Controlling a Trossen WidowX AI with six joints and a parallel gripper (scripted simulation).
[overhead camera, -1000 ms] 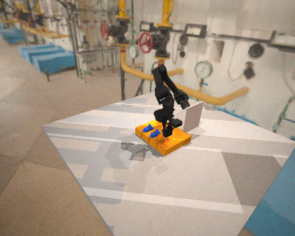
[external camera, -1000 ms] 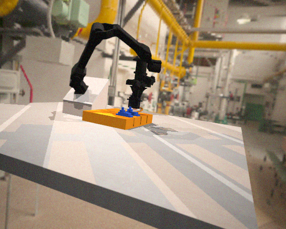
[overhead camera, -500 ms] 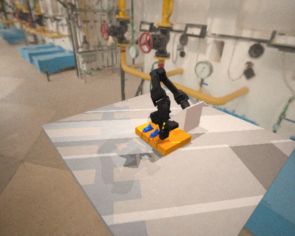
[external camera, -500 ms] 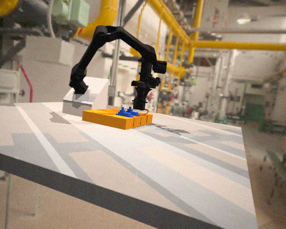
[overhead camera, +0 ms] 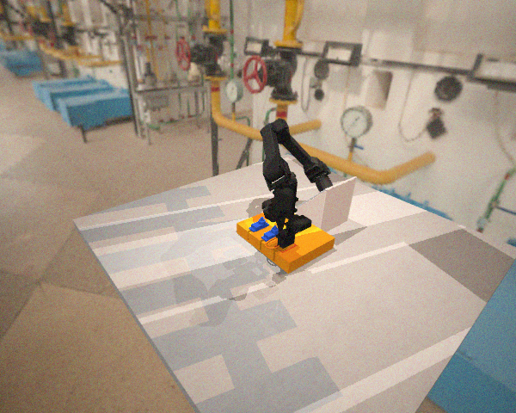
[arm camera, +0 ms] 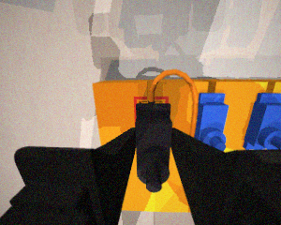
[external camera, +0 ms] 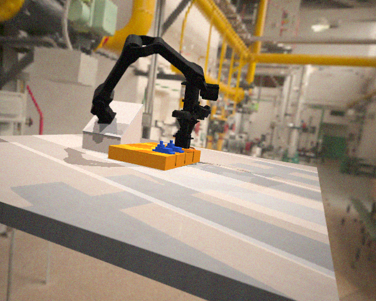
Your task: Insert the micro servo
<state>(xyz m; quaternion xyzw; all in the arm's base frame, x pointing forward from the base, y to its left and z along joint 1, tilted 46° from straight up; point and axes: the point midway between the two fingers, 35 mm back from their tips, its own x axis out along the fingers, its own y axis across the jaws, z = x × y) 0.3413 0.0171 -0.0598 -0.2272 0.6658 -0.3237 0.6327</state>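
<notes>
Right now my gripper tip is 130 mm past the orange deck, 80 mm above it and 60 mm to the left of it.
</notes>
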